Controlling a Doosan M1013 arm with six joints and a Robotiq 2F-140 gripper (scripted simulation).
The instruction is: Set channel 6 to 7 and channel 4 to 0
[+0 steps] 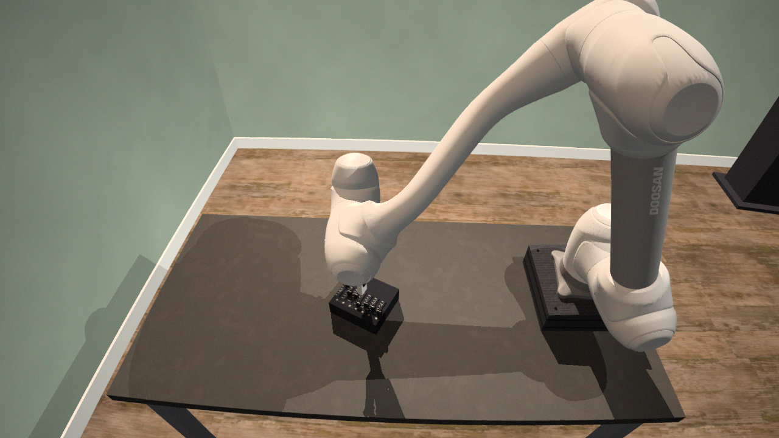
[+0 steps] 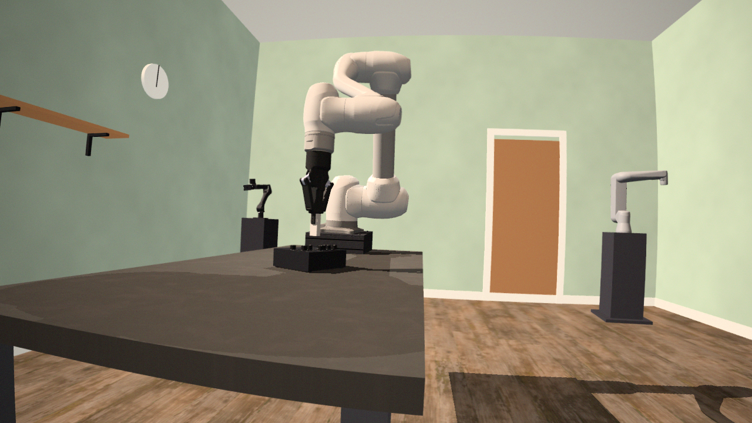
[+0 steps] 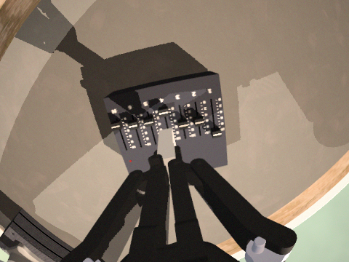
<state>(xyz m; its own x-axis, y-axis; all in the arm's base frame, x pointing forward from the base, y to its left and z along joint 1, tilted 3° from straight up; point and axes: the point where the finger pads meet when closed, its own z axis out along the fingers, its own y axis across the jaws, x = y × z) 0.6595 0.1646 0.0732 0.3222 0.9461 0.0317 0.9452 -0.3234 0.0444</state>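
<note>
The channel 6 fader knob is 6 cm below my hand, 4 cm behind it and 3 cm to the left of it. From my hand the other things lie so: channel 4 fader knob 6 cm below, 2 cm to the left, 1 cm ahead.
</note>
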